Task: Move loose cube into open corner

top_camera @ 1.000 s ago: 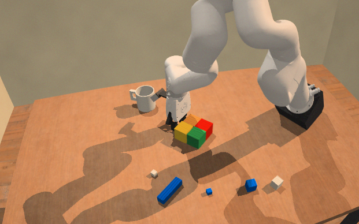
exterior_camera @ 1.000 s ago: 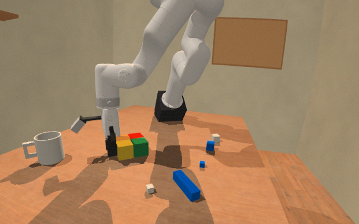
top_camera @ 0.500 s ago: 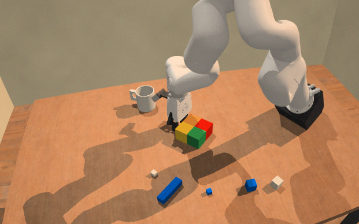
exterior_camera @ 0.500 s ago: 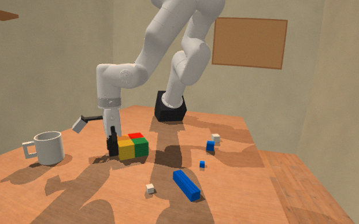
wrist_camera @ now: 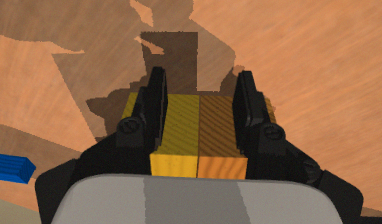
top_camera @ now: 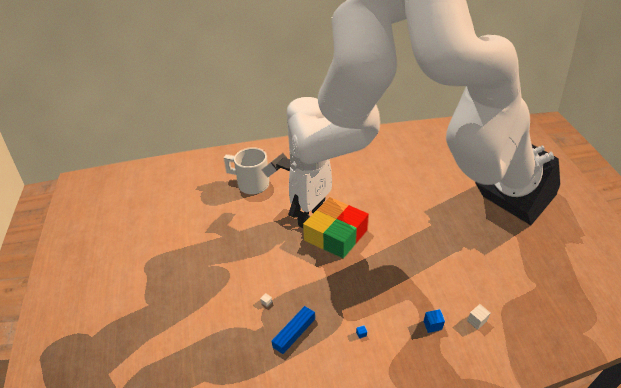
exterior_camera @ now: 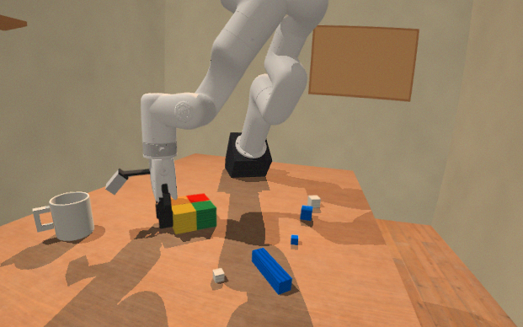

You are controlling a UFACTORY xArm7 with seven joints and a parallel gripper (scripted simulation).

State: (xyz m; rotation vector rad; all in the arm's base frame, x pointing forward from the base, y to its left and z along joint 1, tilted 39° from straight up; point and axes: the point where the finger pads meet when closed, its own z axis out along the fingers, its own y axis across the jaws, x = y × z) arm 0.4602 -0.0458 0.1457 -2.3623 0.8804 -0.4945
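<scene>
Now: hand 50 mm past the orange cube. Also, from my hand: yellow cube 40 mm to the left, 20 mm behind; red cube 90 mm behind, 30 mm to the left; green cube 70 mm to the left, 60 mm behind.
</scene>
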